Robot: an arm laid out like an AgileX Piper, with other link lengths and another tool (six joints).
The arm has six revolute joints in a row. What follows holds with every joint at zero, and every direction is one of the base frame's.
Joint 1 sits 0.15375 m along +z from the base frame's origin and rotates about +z.
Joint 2 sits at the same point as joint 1 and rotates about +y.
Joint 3 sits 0.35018 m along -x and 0.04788 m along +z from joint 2 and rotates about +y.
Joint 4 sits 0.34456 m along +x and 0.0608 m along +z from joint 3 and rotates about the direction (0.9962, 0, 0.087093).
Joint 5 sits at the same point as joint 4 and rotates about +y.
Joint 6 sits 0.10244 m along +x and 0.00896 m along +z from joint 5 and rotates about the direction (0.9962, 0, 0.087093).
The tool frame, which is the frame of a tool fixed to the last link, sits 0.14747 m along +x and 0.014 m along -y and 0.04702 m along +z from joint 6; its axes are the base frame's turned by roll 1.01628, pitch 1.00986 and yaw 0.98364 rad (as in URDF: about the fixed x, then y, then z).
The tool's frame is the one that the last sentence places.
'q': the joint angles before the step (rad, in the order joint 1, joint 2, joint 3, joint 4, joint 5, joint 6). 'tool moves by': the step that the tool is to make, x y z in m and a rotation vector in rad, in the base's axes. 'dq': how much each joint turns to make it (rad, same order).
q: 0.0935, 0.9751, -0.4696, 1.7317, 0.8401, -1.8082
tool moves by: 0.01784, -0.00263, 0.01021, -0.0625, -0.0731, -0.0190
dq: 0.0000, 0.0380, -0.0501, 0.0013, -0.0357, -0.0837
